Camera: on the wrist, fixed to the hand. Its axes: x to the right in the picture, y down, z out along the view.
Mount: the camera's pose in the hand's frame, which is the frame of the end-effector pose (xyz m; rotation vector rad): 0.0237 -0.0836 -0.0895 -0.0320 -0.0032 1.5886
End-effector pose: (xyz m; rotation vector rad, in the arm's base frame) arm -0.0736 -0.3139 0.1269 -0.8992 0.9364 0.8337
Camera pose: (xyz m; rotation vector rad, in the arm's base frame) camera -0.0181 -0.4222 0.0994 0.0203 1.5967 2.1533
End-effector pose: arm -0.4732 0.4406 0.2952 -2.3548 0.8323 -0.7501
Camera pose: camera -0.4828 0.4547 0.4188 -1.0128 2.1562 -0.0015
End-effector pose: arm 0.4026 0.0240 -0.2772 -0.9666 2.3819 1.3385
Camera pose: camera 0.4487 -0.0904 -0.2957 -0.9521 -2.1859 -1.1462
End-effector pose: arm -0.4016 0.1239 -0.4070 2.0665 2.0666 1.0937
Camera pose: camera -0.5200 0.1148 -0.3688 -2.5742 0.0369 -0.7191
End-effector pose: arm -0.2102 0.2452 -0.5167 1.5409 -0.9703 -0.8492
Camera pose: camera -0.1078 0.2675 -0.5844 0.3526 -1.6952 0.2874
